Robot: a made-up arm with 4 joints. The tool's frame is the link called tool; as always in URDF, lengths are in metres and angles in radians.
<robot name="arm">
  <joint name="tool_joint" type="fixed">
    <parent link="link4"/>
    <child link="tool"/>
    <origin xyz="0.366 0.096 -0.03" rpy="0 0 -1.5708"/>
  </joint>
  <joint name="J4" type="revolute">
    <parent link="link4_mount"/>
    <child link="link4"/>
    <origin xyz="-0.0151 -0.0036 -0.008" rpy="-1.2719 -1.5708 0"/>
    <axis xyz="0 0 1"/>
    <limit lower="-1.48" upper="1.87" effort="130" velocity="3.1"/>
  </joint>
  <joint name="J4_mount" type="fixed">
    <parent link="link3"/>
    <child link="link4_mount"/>
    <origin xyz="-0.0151 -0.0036 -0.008"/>
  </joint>
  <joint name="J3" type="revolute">
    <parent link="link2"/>
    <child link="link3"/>
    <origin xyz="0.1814 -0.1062 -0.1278" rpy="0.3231 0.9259 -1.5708"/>
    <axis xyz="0 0 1"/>
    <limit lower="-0.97" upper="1.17" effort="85" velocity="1.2"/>
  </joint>
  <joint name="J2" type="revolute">
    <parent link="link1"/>
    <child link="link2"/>
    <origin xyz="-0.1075 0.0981 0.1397" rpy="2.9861 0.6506 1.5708"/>
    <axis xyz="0 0 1"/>
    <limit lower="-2.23" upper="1.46" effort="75" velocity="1.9"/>
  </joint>
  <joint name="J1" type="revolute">
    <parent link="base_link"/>
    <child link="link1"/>
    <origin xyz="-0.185 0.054 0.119" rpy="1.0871 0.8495 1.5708"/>
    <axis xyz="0 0 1"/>
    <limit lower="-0.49" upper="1.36" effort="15" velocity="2.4"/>
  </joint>
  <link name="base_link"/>
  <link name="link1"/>
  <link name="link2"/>
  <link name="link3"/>
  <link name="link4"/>
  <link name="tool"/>
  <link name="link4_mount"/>
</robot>
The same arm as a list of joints. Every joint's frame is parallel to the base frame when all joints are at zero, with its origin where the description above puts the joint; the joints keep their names.
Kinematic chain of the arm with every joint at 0, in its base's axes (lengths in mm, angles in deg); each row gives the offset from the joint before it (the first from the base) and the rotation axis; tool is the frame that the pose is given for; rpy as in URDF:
J1: xyz -185 54 119 axis 0.885297 0.349199 0.307099
J2: xyz 78.1 43 181 axis -0.417691 -0.570088 -0.707485
J3: xyz -118 50 210 axis 0.0001 -1 0
J4: xyz -2 16 -31 axis -1 -0.0001 0
tool: xyz 30 -366 96 rpy 137.96 90 -42.03
Joint limits (deg, base to tool): -28.07..77.92 -127.77..83.65 -55.58..67.04 -84.8..107.14

